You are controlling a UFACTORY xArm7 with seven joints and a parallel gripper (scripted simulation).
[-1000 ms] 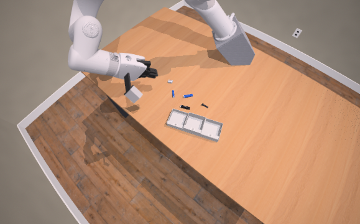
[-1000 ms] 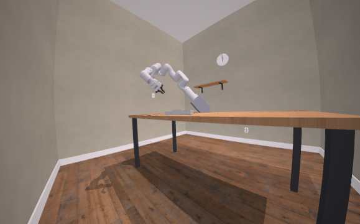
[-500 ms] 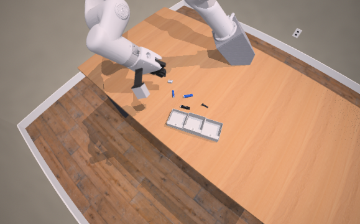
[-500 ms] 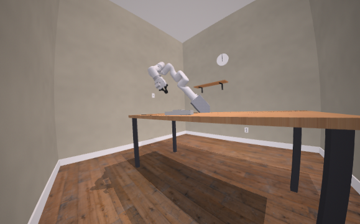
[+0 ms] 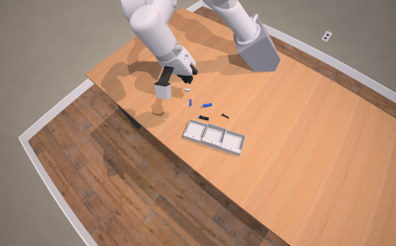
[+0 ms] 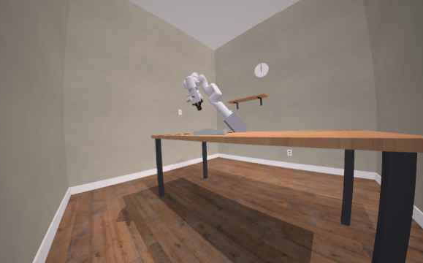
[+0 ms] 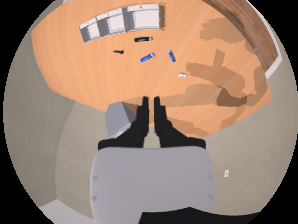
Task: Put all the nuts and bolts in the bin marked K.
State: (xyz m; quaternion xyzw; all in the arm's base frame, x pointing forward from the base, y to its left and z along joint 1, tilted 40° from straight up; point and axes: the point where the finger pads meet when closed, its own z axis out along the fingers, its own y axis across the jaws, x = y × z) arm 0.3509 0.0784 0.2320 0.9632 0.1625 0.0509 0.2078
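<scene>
Right now the bin is 60 mm ahead of my hand, 160 mm to the left of it and 220 mm below it. Round my hand: small black part 70 mm to the left, 230 mm below; blue piece 70 mm behind, 50 mm to the left, 230 mm below; grey nut 90 mm behind, 90 mm to the right, 230 mm below.
</scene>
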